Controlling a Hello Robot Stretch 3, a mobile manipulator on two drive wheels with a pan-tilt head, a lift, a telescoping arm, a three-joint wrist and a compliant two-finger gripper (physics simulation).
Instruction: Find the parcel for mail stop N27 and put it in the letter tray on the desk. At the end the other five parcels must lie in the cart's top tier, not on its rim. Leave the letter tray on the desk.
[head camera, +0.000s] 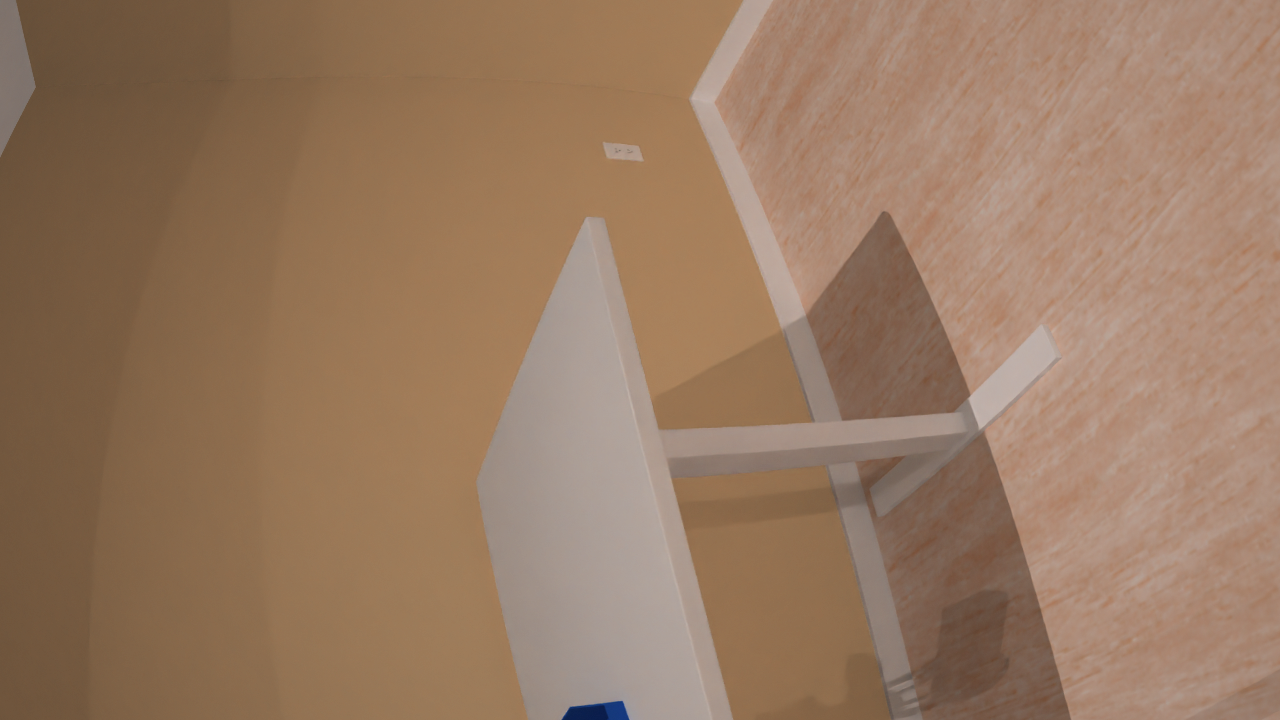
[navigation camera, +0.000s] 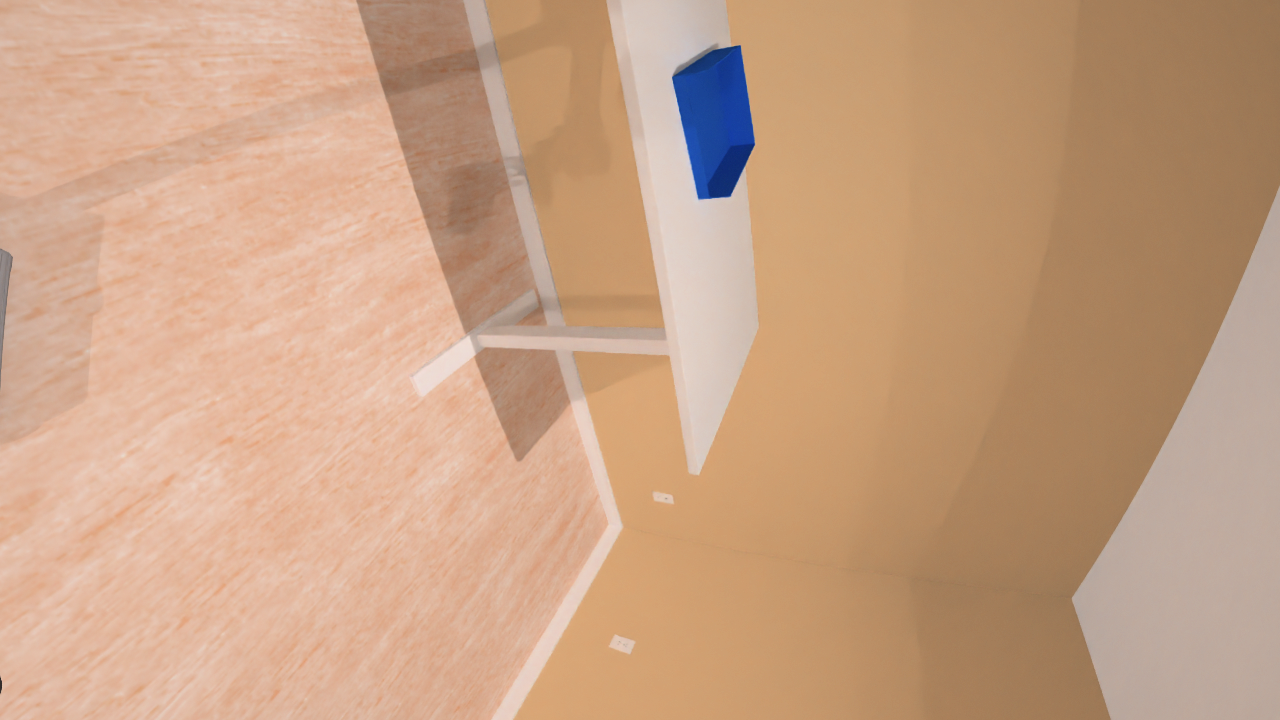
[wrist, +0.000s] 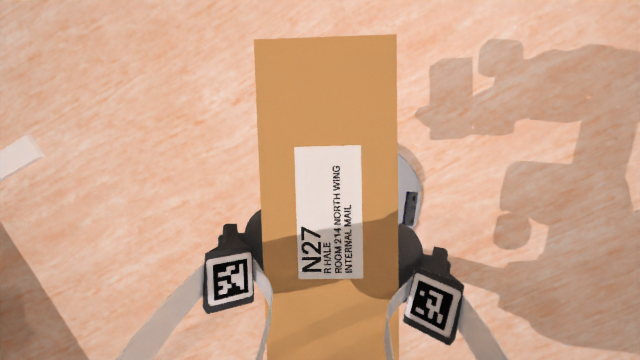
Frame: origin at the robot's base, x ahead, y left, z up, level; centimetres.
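Seen in the pictures: gripper, fingertip midpoint: (wrist: 333, 241).
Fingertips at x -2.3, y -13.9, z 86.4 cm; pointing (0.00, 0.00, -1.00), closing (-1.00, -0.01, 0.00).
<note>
Offsets run from my fingertips to a thing's top centre. "spot": to the spot under its first point. Level surfaces: height alone.
In the wrist view my gripper (wrist: 333, 241) is shut on the N27 parcel {dx +0.4, dy -2.8, dz +6.0 cm} (wrist: 327, 100), a long brown box. Its white label {spot: dx +0.4, dy -3.1, dz +5.5 cm} (wrist: 328, 210) reads N27, R HALE, ROOM 214 NORTH WING, INTERNAL MAIL. The two dark fingertips press its long sides, and floor shows around it. The blue letter tray {dx +97.6, dy +77.7, dz +15.6 cm} (head camera: 597, 711) (navigation camera: 716, 125) stands on the white desk {dz +8.6 cm} (head camera: 572, 447) (navigation camera: 711, 268); at the bottom edge of the head view a small part of it shows. The inside of the tray shows no parcel in the navigation view. The cart and the other five parcels do not show.
A desk leg {spot: dx +125.8, dy +27.8, dz -38.1 cm} (head camera: 805, 447) (navigation camera: 581, 339) ends in a foot (head camera: 1011, 376) (navigation camera: 444, 365) that reaches out over the floor. The tan wall (head camera: 358, 358) (navigation camera: 832, 313) stands behind the desk. In the wrist view part of my round base (wrist: 409, 185) shows below the parcel, and a white foot (wrist: 20, 155) at the left edge.
</note>
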